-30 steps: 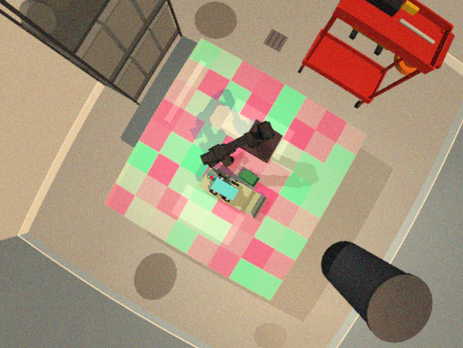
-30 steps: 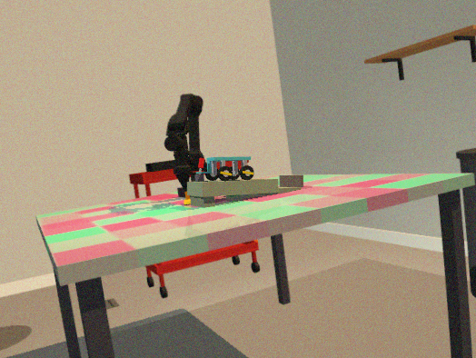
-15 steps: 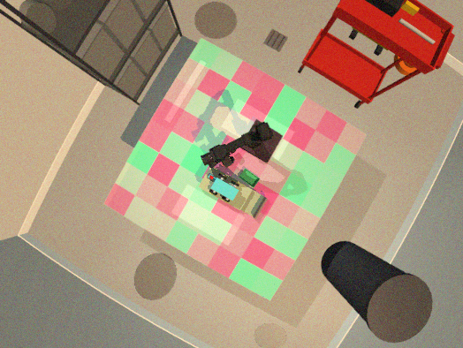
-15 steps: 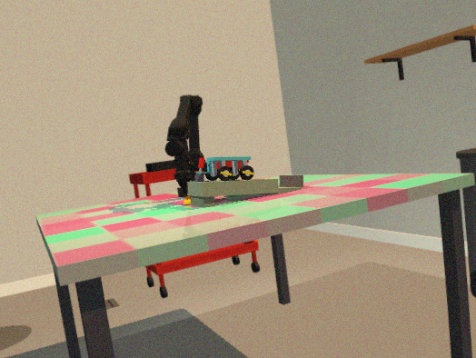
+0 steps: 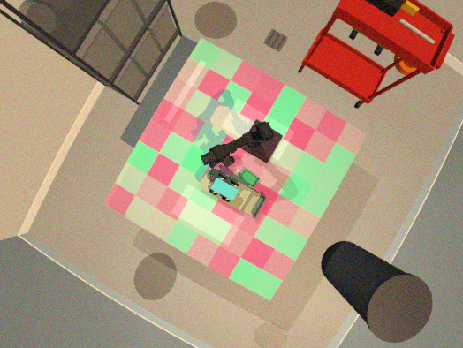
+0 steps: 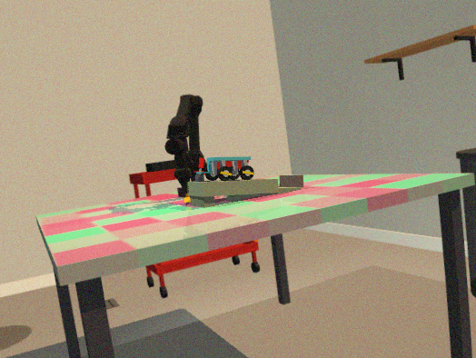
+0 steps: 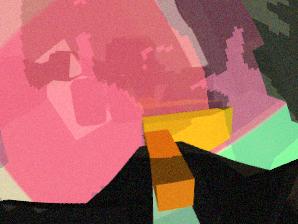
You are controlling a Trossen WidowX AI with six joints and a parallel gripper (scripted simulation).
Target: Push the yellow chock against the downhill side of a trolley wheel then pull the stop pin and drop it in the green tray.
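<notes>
The cyan trolley lies 150 mm ahead of my gripper tip, 130 mm to the left of it and 80 mm above it. The rest, counted from my gripper tip: olive ramp (150 mm ahead, 130 mm to the left, 10 mm above); yellow chock (20 mm ahead, 10 mm to the right, 10 mm below); red-headed stop pin (140 mm ahead, 90 mm above, 20 mm to the left).
</notes>
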